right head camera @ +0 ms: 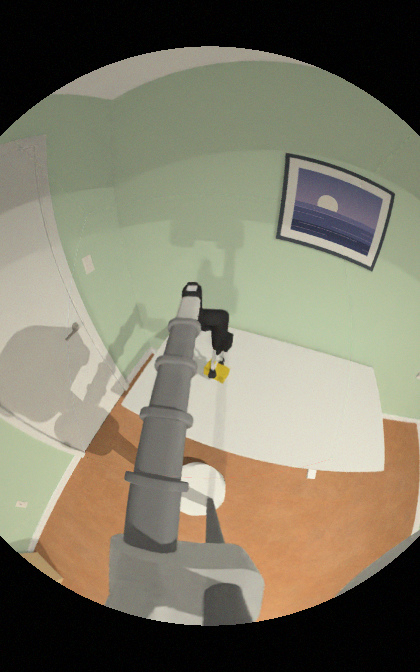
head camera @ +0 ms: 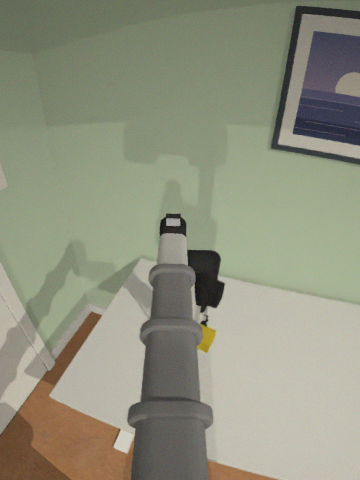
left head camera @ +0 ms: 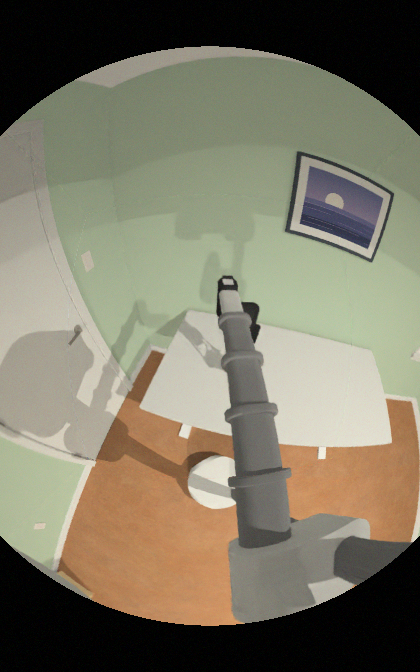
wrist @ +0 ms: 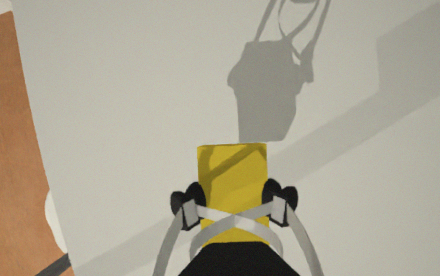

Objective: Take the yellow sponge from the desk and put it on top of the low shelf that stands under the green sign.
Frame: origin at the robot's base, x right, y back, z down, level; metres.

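Seen in the pictures: gripper, fingertip midpoint: [wrist: 233,195].
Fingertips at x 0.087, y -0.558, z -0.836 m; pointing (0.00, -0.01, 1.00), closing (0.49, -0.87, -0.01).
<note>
A point is followed by its place in that frame.
The yellow sponge [head camera: 207,339] @[y -0.527, x 0.114, z -0.857 m] [right head camera: 223,372] [wrist: 234,170] @[y -0.573, x 0.064, z -0.857 m] is between the two fingers of my gripper [right head camera: 217,367] [wrist: 233,195] @[y -0.558, x 0.087, z -0.836 m], which is shut on it. In the wrist view the black fingertips press on its left and right sides, and its shadow lies apart from it on the desk, so it is held above the top. The white desk [head camera: 280,380] @[y -0.455, x 0.385, z -0.693 m] [left head camera: 320,395] [right head camera: 300,410] [wrist: 100,100] @[y -0.442, x -0.122, z -0.693 m] stands against the green wall. In the left head view the arm hides the sponge. The low shelf and the green sign do not show in these views.
A round white stool [left head camera: 212,477] [right head camera: 206,487] stands on the brown floor before the desk, partly behind my arm [head camera: 171,370] @[y -0.231, x 0.001, z -1.258 m] [left head camera: 256,440] [right head camera: 161,445]. A framed sea picture [head camera: 330,90] @[y -0.933, x 0.495, z -1.548 m] [left head camera: 340,205] [right head camera: 335,210] hangs at the right. A pale door [left head camera: 25,280] [right head camera: 20,280] is at the left.
</note>
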